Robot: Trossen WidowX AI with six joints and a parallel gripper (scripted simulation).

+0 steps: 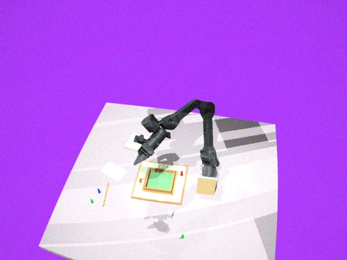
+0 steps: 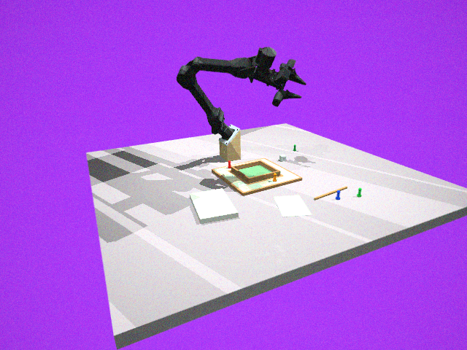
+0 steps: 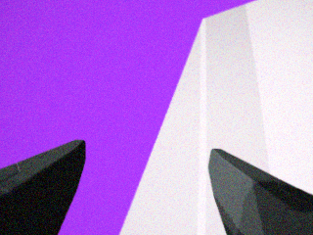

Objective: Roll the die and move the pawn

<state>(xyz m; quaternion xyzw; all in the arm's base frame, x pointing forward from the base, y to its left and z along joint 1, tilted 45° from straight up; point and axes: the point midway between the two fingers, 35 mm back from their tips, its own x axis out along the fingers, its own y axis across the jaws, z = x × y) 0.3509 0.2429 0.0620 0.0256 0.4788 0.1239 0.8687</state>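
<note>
Right now the white die is 340 mm below my gripper tip, 170 mm behind it and 40 mm to the left of it. Round my gripper tip: orange pawn 330 mm below, 150 mm to the right, 30 mm ahead; wooden stick 350 mm below, 220 mm ahead, 30 mm to the right; blue pawn 340 mm below, 260 mm ahead, 40 mm to the right.
</note>
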